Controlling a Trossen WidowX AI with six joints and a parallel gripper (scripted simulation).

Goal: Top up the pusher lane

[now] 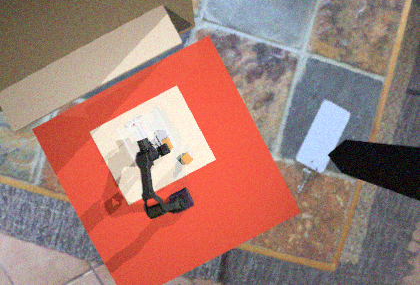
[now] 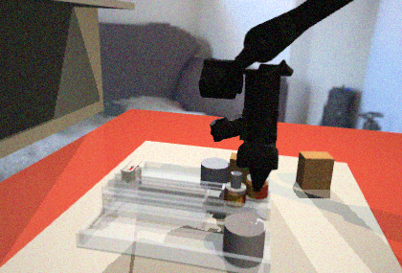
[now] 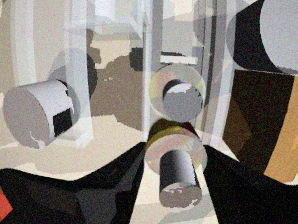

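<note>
The clear sprung lane is 150 mm ahead of my gripper tip and 30 mm below it. Also, from my gripper tip: pusher plate: 150 mm ahead; then brown box: 140 mm behind, 120 mm to the right, 20 mm below.
</note>
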